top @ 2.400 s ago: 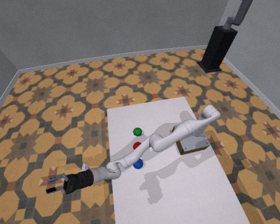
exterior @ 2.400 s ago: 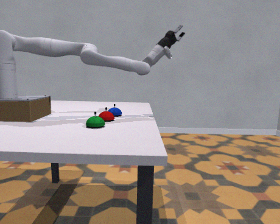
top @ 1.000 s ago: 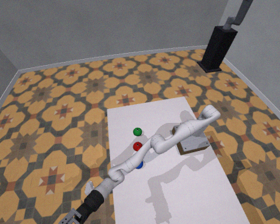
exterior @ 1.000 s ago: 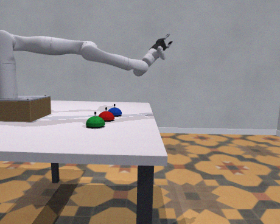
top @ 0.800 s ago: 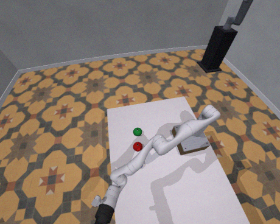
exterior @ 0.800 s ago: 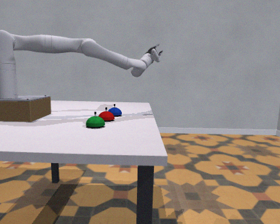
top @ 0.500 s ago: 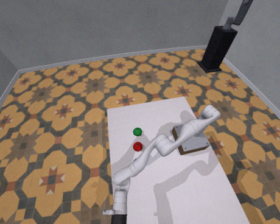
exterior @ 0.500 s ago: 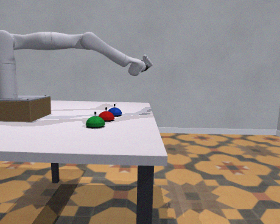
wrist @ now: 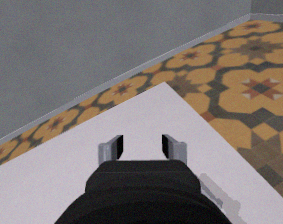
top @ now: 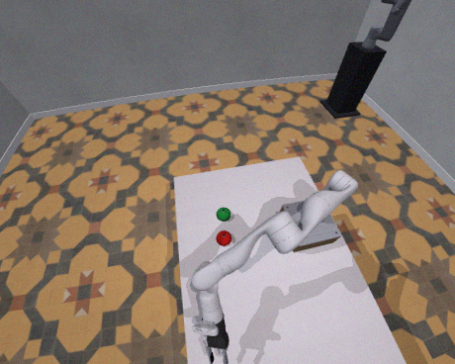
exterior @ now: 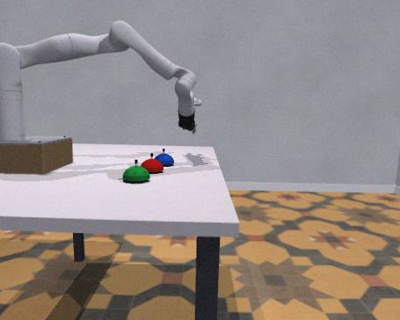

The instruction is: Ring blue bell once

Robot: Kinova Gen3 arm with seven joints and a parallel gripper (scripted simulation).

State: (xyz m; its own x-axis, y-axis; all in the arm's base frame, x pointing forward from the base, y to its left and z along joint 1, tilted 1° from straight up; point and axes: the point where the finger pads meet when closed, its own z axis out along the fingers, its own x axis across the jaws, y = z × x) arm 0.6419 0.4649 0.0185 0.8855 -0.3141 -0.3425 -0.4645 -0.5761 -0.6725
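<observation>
Now: the blue bell 100 mm behind my hand, 350 mm to the right of it and 90 mm below it. Round my hand: red bell: 130 mm behind, 490 mm to the right, 90 mm below; then green bell: 160 mm behind, 640 mm to the right, 90 mm below.
</observation>
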